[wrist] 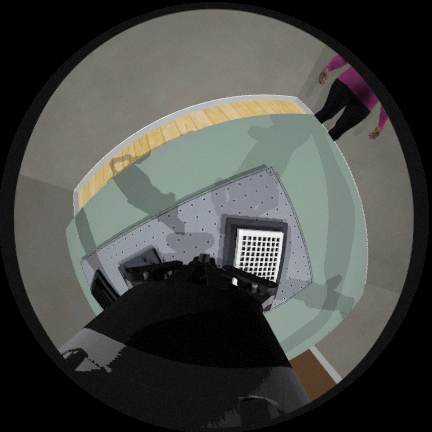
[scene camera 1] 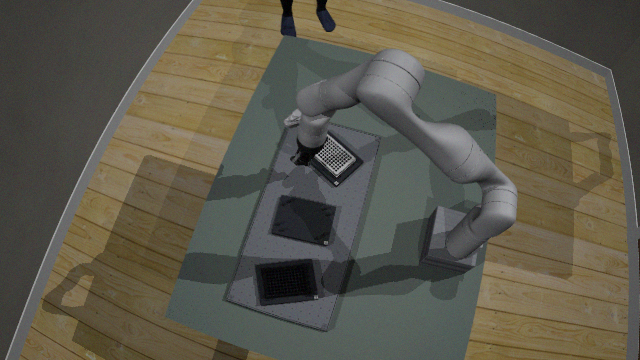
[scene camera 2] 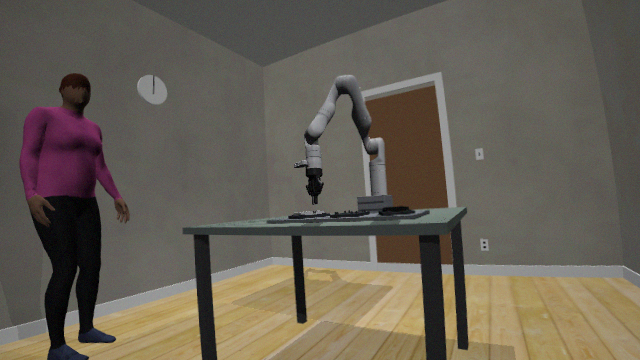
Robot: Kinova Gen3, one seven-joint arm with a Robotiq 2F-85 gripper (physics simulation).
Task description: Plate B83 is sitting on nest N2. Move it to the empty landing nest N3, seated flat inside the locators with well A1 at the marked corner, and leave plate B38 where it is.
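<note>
A white well plate (scene camera 1: 336,156) (scene camera 2: 312,213) (wrist: 257,252) lies in a dark nest (scene camera 1: 351,170) (wrist: 231,240) at the board's far end. A black well plate (scene camera 1: 287,281) (wrist: 103,292) lies in the nest (scene camera 1: 314,285) at the opposite end. The middle nest (scene camera 1: 305,220) (wrist: 145,259) holds no plate. Each nest has a small pale mark at one corner. Plate and nest labels cannot be read. My gripper (scene camera 1: 300,160) (scene camera 2: 314,201) (wrist: 204,259) is shut and empty, pointing down above the board, beside the white plate in scene camera 1. It hides part of that plate in the wrist view.
The nests stand in a row on a grey perforated board (scene camera 1: 350,200) (wrist: 250,195) on the green table (scene camera 1: 400,310) (scene camera 2: 320,231). The robot's base block (scene camera 1: 436,242) (scene camera 2: 374,202) stands to one side of the board. A person (scene camera 2: 62,150) (wrist: 350,95) stands beyond the table's end.
</note>
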